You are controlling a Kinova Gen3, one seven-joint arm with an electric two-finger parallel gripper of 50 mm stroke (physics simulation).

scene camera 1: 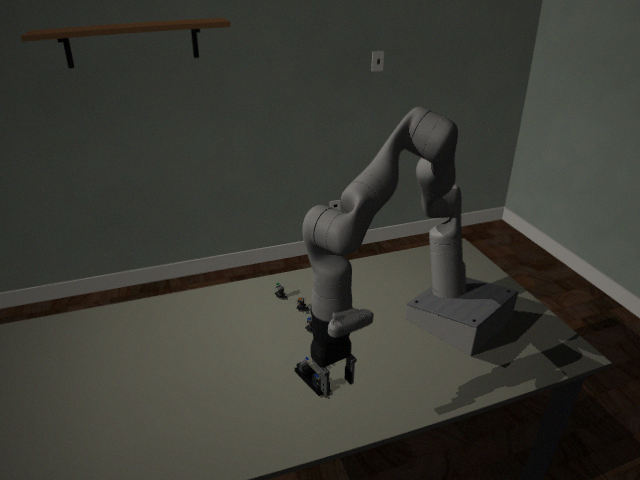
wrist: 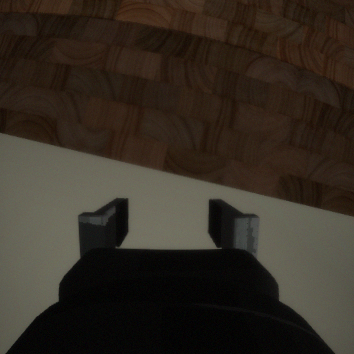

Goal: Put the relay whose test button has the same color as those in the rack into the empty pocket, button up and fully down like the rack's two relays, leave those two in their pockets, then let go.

I see my gripper [scene camera 1: 337,386].
My gripper shows as well in the wrist view [wrist: 167,215].
